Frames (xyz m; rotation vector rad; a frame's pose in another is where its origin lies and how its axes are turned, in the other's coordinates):
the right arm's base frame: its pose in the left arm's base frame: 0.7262 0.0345 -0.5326 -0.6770 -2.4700 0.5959
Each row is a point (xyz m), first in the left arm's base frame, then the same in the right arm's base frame.
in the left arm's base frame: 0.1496 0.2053 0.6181
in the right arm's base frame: 0.9313 -0.6674 -0.6106
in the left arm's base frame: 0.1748 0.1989 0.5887
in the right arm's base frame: 0.8986 -0.6484 -0.6004
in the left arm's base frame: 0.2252 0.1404 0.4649
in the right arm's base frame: 0.7845 -0.6119 -0.5172
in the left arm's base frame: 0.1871 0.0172 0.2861
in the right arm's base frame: 0.6807 -0.6271 -0.3233
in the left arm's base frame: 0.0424 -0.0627 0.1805
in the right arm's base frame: 0.7068 -0.6835 -0.1372
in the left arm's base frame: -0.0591 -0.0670 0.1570
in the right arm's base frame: 0.7720 -0.7092 -0.0600
